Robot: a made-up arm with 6 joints.
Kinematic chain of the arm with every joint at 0, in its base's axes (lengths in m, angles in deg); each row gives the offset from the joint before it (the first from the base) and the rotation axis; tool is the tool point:
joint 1: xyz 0 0 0.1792 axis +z
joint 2: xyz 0 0 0 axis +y
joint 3: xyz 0 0 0.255 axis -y
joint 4: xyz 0 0 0 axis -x
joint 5: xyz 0.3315 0 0 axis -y
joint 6: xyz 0 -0.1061 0 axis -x
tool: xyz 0 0 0
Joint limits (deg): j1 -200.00..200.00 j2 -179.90..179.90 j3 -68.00..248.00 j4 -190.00..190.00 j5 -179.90..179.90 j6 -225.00..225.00
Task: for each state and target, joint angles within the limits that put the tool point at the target. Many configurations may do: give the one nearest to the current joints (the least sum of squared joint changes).
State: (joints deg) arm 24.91 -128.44 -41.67 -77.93 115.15 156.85
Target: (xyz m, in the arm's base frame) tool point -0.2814 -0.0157 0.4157
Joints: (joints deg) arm 1.61 -115.00 1.07 -85.79 115.15 156.85
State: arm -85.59 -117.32 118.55 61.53 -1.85 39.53
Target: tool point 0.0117 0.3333 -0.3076
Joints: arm -99.50 -132.51 96.80 65.83 -1.85 39.53
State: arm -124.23 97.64 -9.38 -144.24 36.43 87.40
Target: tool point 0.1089 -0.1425 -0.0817
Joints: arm -84.82 76.47 -22.33 -154.29 36.43 87.40
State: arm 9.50 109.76 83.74 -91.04 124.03 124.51
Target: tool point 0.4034 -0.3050 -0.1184
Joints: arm -35.35 104.93 80.67 -81.68 124.03 124.51
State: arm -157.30 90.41 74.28 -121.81 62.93 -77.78
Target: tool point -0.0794 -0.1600 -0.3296
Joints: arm -136.65 130.97 51.36 -125.66 62.93 -77.78
